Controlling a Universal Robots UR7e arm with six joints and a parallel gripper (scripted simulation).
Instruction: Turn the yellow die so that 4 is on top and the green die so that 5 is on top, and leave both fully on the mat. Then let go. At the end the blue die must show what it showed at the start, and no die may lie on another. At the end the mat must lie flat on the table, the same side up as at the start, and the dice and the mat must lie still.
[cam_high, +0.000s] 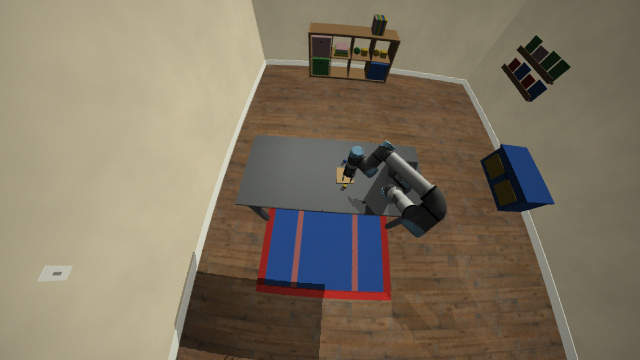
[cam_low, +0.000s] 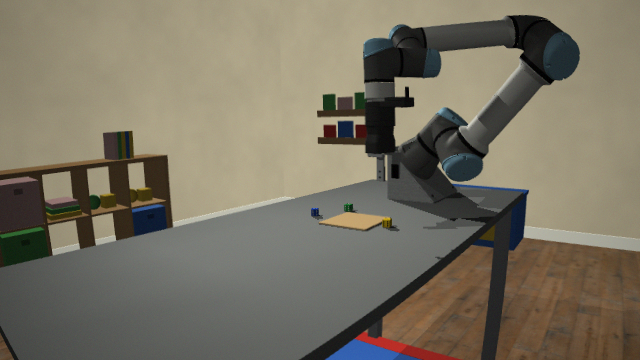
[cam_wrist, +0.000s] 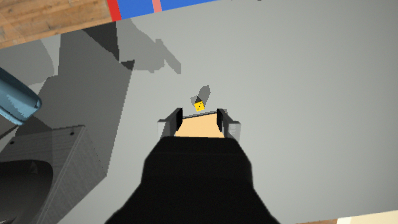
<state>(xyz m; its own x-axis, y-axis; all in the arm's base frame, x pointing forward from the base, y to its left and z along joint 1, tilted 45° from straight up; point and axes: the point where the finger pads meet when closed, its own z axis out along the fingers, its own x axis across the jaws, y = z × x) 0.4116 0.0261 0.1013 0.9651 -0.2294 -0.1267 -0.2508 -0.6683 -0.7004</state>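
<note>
My gripper is now 130 mm above the yellow die. Also, from my hand: tan mat (20 mm behind, 100 mm to the right, 140 mm below); then blue die (20 mm behind, 240 mm to the right, 130 mm below); then green die (120 mm behind, 180 mm to the right, 130 mm below).
</note>
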